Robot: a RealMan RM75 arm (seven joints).
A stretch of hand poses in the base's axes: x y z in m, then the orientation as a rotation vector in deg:
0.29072, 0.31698, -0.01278, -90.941, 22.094, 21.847
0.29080, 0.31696, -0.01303, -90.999, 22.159, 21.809
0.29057, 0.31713, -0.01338, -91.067, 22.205, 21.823
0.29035, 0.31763, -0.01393, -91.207, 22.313, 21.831
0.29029, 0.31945, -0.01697, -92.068, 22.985, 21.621
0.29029, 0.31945, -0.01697, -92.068, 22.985, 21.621
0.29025, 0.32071, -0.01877, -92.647, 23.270, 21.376
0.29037, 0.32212, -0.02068, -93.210, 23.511, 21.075
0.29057, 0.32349, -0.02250, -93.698, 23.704, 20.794
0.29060, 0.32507, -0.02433, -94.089, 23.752, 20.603
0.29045, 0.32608, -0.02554, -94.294, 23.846, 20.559
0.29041, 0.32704, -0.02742, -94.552, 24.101, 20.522
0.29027, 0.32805, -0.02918, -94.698, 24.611, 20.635
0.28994, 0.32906, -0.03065, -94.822, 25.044, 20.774
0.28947, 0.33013, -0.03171, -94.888, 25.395, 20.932
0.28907, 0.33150, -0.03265, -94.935, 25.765, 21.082
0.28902, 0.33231, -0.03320, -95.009, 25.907, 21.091
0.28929, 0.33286, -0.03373, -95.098, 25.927, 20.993
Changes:
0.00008, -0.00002, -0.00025, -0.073, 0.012, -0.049
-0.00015, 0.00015, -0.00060, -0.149, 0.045, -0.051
-0.00037, 0.00065, -0.00115, -0.308, 0.108, -0.078
-0.00043, 0.00247, -0.00419, -1.307, 0.332, -0.404
-0.00043, 0.00247, -0.00419, -1.307, 0.332, -0.404
-0.00047, 0.00373, -0.00599, -1.946, 0.315, -0.585
-0.00035, 0.00514, -0.00790, -2.563, 0.236, -0.776
-0.00015, 0.00651, -0.00972, -3.095, 0.146, -0.945
-0.00012, 0.00809, -0.01155, -3.494, 0.030, -0.994
-0.00027, 0.00910, -0.01276, -3.716, 0.048, -1.027
-0.00031, 0.01006, -0.01464, -4.027, 0.165, -1.138
-0.00045, 0.01107, -0.01640, -4.283, 0.540, -1.337
-0.00078, 0.01208, -0.01787, -4.498, 0.886, -1.479
-0.00125, 0.01315, -0.01893, -4.636, 1.197, -1.575
-0.00165, 0.01452, -0.01987, -4.763, 1.516, -1.691
-0.00170, 0.01533, -0.02042, -4.868, 1.604, -1.751
-0.00143, 0.01588, -0.02095, -4.965, 1.548, -1.801

